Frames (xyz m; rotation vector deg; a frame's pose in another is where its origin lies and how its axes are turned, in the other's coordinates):
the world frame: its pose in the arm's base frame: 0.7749 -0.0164 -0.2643 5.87 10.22 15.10
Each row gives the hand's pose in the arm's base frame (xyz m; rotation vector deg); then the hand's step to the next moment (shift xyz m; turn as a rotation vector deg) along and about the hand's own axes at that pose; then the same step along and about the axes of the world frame.
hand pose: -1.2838 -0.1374 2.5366 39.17 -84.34 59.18
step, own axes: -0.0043 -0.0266 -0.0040 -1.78 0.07 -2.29
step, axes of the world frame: 0.0218 -0.0147 0.0070 2.03 1.19 -1.70
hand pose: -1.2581 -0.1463 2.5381 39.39 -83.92 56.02
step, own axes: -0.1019 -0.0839 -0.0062 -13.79 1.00 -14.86
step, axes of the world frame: 0.0864 -0.0778 -0.0629 13.37 7.45 -13.33
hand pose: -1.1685 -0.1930 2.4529 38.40 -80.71 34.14
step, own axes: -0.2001 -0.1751 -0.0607 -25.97 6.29 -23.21
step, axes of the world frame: 0.1608 -0.1337 -0.1751 18.84 15.25 -25.79
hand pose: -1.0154 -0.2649 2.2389 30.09 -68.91 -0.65
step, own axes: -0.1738 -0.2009 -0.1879 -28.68 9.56 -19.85
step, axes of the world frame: 0.1775 -0.1276 -0.2410 14.89 18.71 -27.13
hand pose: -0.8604 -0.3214 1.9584 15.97 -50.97 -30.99
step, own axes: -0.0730 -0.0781 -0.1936 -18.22 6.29 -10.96
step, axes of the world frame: 0.1129 -0.0693 -0.1771 8.15 12.49 -16.41
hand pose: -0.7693 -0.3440 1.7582 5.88 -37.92 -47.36
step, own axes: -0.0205 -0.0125 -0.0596 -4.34 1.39 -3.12
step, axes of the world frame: 0.0247 -0.0155 -0.0573 2.18 2.71 -4.29
